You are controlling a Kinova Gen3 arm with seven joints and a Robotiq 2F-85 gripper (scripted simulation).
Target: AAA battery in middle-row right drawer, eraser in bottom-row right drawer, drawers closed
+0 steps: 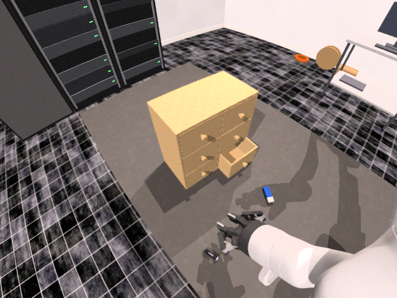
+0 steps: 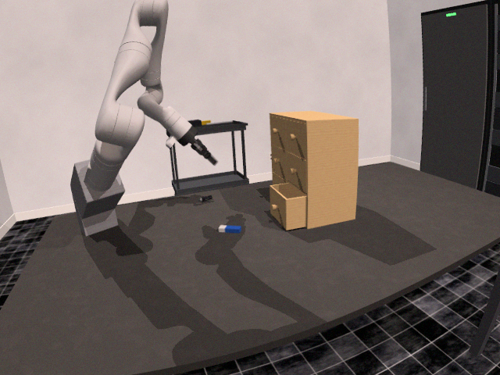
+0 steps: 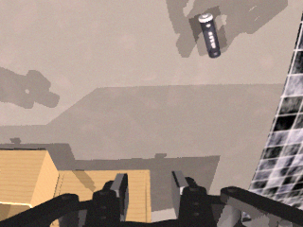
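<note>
Right now the white eraser is 230 mm to the right of my hand, 170 mm below it and 50 mm behind it. Round my hand: green AAA battery (270 mm ahead, 260 mm to the right, 50 mm below); dark AAA battery (170 mm below, 70 mm to the left, 20 mm behind).
</note>
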